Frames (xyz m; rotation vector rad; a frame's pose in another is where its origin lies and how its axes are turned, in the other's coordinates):
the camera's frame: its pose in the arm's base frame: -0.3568 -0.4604 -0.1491 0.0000 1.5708 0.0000
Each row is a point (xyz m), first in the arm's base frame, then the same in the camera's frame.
Working: the arm's base frame: its pose in the camera's frame: -0.1491 0.4604 0.3568 0.0000 -1.5708 0.0000

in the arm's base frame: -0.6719 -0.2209 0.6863
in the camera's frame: -0.8354 0.2395 -0.3151
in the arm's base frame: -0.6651 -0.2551 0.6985
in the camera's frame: -0.8476 0.2053 -0.3083
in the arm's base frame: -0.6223 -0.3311 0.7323
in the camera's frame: -0.8814 0.1293 -0.2655
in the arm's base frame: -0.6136 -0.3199 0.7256
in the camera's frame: -0.8747 0.1405 -0.2568
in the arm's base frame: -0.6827 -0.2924 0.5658
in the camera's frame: -0.7149 0.1680 -0.3259
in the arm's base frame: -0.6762 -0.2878 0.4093
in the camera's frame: -0.5584 0.1726 -0.3194
